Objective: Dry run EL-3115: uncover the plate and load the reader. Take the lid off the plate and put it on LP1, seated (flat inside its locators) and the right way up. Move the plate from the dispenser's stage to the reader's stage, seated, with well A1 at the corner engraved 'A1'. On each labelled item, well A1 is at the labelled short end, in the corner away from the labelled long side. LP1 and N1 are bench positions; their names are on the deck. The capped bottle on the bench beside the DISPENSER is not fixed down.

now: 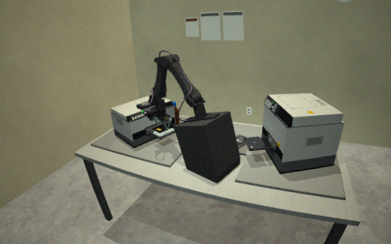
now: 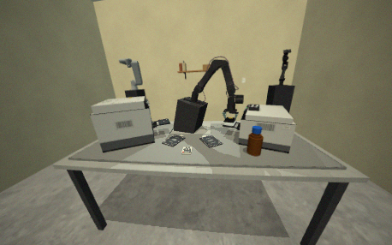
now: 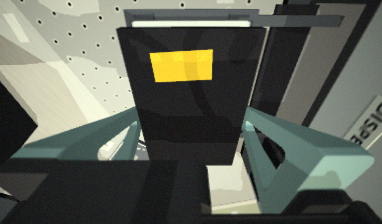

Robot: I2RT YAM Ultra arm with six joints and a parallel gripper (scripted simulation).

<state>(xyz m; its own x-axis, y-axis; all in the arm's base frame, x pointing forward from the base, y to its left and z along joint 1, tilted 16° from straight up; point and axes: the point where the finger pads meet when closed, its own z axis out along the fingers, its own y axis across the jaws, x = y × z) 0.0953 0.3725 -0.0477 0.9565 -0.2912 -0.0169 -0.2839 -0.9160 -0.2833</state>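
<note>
My hand is 3 cm above the pale well plate. From my hand the other things lie so: dark lid: right at my hand; then brown capped bottle: 32 cm ahead, 13 cm to the left, 1 cm below; then LP1 tag: 22 cm to the right, 12 cm below, 11 cm ahead.
</note>
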